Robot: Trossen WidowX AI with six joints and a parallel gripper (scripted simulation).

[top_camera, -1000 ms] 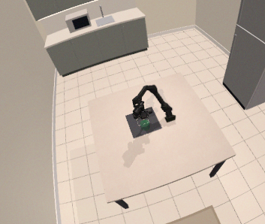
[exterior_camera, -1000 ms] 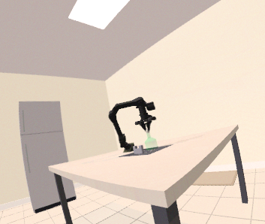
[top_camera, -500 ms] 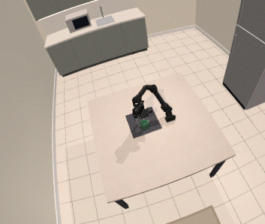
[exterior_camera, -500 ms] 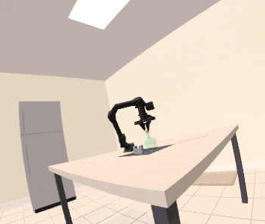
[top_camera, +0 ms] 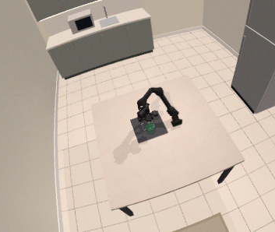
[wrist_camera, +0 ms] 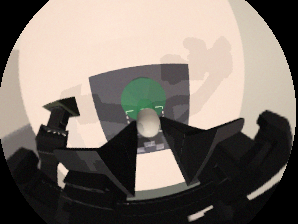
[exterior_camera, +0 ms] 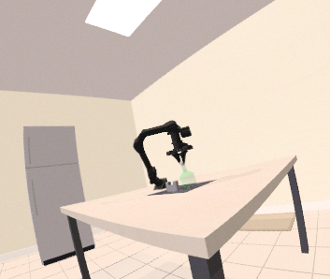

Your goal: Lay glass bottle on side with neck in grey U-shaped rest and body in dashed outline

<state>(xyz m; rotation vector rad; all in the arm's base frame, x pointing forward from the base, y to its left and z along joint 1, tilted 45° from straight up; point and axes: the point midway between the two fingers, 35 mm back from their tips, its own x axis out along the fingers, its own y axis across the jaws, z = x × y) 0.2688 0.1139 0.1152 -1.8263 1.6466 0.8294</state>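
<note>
My gripper tip is now 1 cm short of the dark grey mat, 5 cm to the left of it and 15 cm above it. Round my gripper tip: green glass bottle 1 cm to the left, 5 cm below.
</note>
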